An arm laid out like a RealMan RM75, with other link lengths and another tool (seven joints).
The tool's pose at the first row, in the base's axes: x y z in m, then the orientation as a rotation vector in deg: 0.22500 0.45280 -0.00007 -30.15 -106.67 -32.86
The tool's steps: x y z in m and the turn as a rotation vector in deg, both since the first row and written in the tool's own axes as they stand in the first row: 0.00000 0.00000 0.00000 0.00 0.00 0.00; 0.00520 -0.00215 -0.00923 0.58 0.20 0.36; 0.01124 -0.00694 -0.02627 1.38 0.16 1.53; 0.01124 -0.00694 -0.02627 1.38 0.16 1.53; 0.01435 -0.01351 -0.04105 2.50 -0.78 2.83; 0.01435 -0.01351 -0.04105 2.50 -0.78 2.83; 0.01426 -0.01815 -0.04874 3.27 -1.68 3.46; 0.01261 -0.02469 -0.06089 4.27 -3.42 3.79; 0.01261 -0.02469 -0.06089 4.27 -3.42 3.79; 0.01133 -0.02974 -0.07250 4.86 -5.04 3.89; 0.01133 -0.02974 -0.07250 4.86 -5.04 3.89
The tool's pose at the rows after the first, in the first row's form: 0.22500 0.45280 -0.00007 -30.15 -106.67 -32.86; 0.22867 0.44593 0.00743 -30.02 -106.47 -32.10; 0.23613 0.43229 0.01782 -30.56 -106.23 -30.55; 0.23613 0.43229 0.01782 -30.56 -106.23 -30.55; 0.24187 0.41837 0.02449 -31.33 -106.84 -28.45; 0.24187 0.41837 0.02449 -31.33 -106.84 -28.45; 0.24469 0.41001 0.02619 -31.72 -107.59 -27.13; 0.25013 0.39730 0.02757 -32.00 -109.26 -25.61; 0.25013 0.39730 0.02757 -32.00 -109.26 -25.61; 0.25595 0.38612 0.02934 -32.30 -110.84 -24.66; 0.25595 0.38612 0.02934 -32.30 -110.84 -24.66
